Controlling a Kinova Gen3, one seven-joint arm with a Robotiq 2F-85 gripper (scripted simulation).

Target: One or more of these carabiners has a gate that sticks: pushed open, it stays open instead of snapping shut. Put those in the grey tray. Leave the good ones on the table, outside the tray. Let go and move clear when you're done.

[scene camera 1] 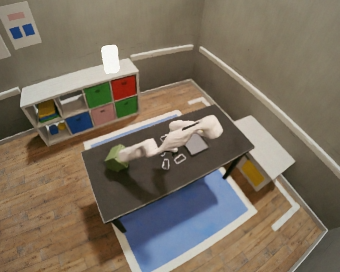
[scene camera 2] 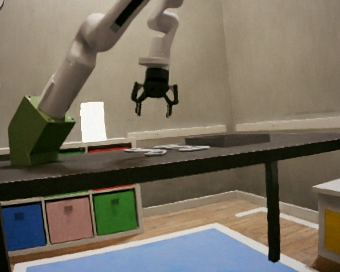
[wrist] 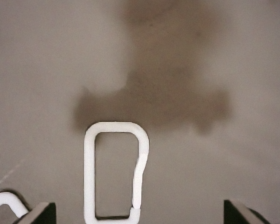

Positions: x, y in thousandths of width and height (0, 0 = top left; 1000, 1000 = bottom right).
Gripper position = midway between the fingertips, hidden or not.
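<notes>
Scene camera 2 shows a grey tray (scene camera 2: 666, 517) and my gripper (scene camera 2: 449, 428). In the wrist view, the grey tray is out of frame.
</notes>
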